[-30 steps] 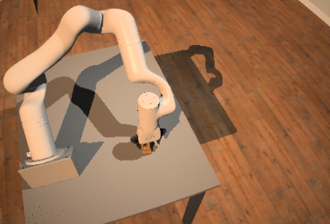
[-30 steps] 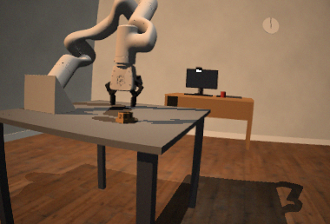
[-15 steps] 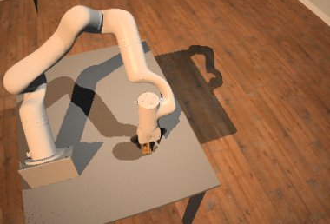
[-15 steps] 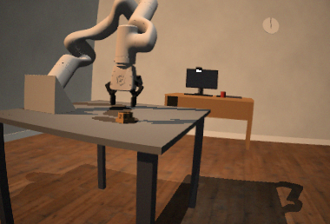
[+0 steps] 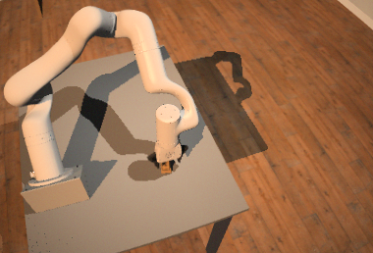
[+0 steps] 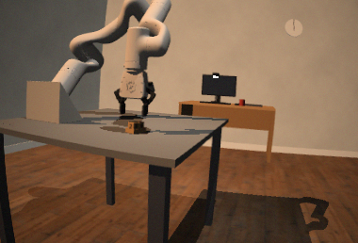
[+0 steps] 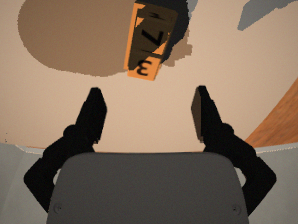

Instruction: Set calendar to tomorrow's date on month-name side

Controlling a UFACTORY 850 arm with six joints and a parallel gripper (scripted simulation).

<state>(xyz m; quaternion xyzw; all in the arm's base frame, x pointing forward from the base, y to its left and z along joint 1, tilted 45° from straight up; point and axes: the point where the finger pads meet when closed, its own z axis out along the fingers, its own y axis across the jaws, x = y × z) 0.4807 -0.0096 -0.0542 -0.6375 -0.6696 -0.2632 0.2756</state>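
The orange cube lies 10 mm behind my hand, 10 mm to the left of it and 50 mm below it. Also, from my hand: calendar cube: 50 mm to the left, 50 mm below; orange tray: 30 mm to the left, 70 mm below.
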